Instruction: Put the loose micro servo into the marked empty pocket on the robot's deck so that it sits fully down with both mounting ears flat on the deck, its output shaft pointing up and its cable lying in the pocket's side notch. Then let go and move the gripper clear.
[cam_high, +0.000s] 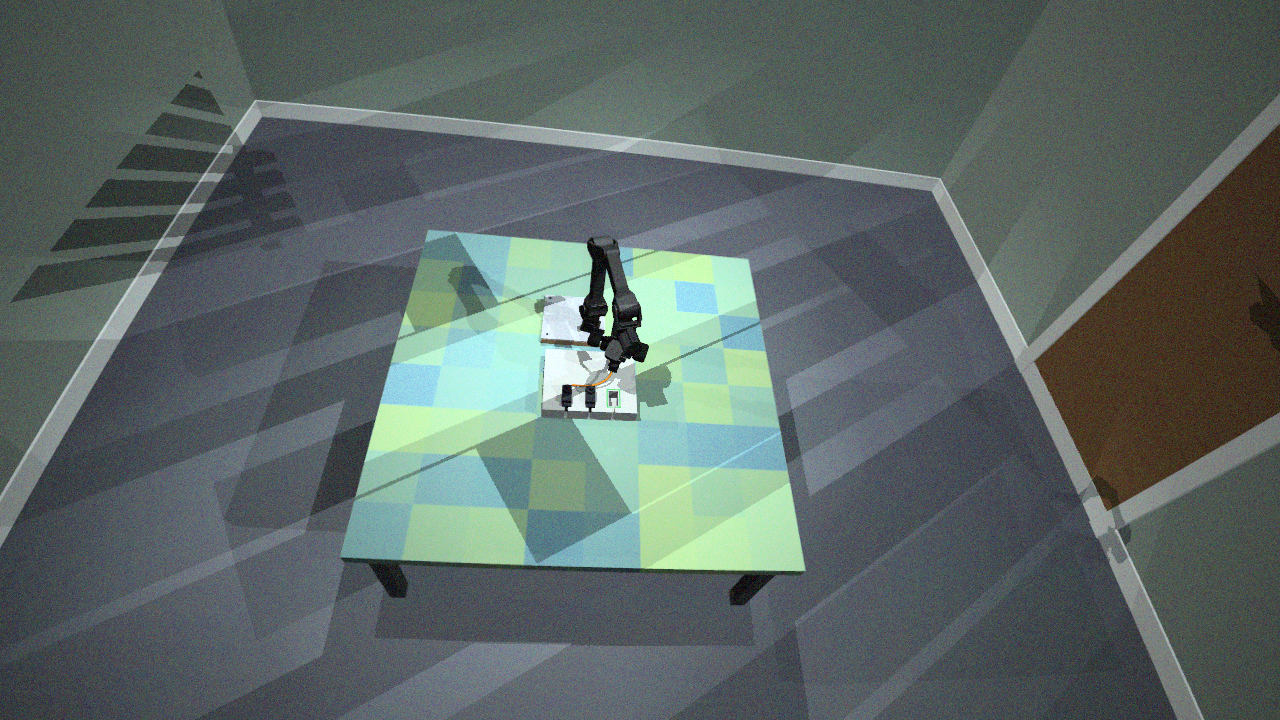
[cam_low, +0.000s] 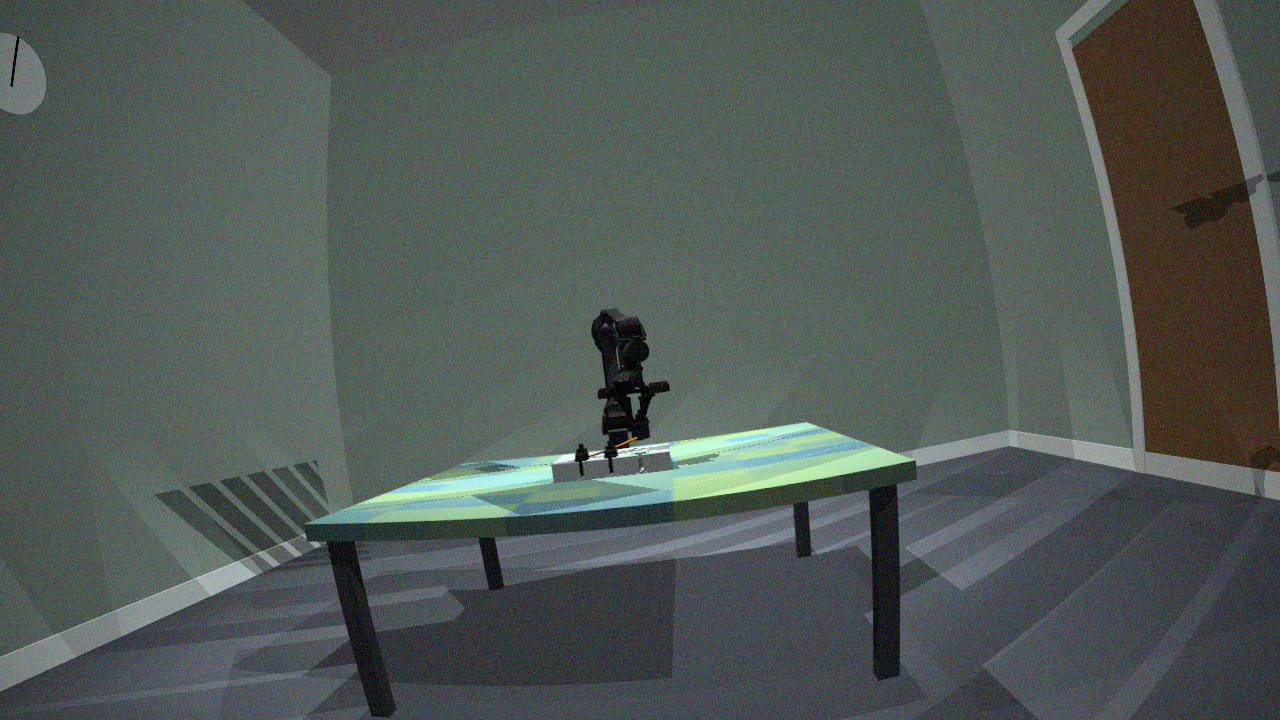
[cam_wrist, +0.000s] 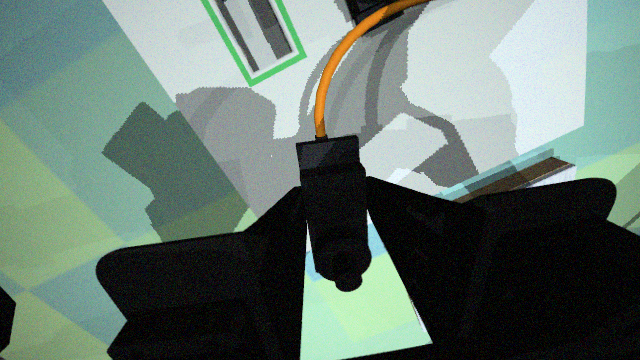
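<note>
My gripper tip is 70 mm to the left of the white deck and 100 mm above it.
</note>
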